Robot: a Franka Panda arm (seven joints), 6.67 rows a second.
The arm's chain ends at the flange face. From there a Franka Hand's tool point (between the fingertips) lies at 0.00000 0.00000 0.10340 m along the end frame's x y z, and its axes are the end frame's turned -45 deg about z.
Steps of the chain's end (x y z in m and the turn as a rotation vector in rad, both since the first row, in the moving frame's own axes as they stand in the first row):
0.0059, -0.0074, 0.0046, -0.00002, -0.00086, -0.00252
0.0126, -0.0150, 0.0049, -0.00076, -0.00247, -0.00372
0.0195, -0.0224, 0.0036, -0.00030, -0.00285, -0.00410
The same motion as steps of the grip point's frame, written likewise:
0.0093, -0.0011, 0.0046, 0.00059, -0.00062, -0.00252
0.0193, -0.0018, 0.0049, 0.00121, -0.00228, -0.00372
0.0294, -0.0022, 0.0036, 0.00180, -0.00223, -0.00410

